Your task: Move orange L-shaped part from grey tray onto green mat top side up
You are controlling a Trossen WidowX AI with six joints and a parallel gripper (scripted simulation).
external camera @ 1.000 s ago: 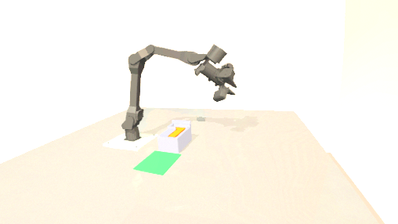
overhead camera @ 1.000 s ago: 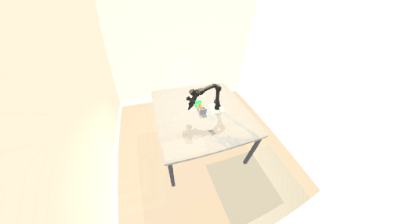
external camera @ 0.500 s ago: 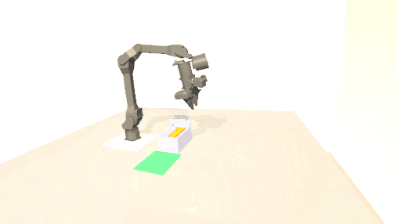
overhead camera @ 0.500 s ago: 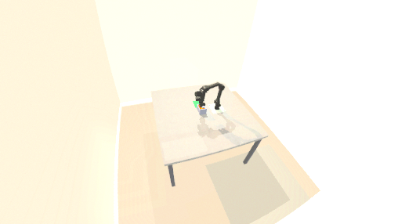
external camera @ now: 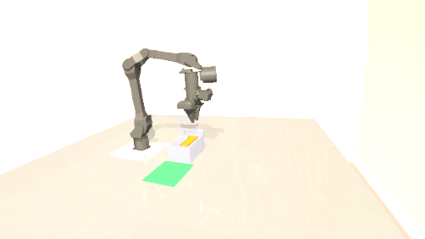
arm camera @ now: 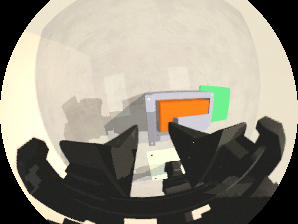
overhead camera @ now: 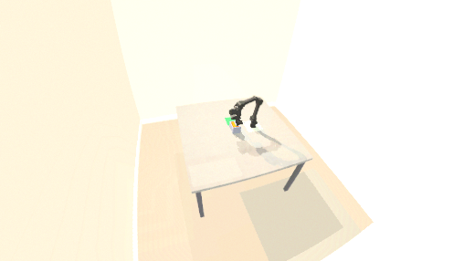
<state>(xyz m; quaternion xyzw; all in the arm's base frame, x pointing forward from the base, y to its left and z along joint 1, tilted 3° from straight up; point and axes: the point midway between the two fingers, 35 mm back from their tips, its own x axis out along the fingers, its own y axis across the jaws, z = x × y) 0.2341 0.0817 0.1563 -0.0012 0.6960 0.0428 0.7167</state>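
The orange L-shaped part lies 70 mm below my gripper tip, 60 mm to the right of it and 10 mm behind it.
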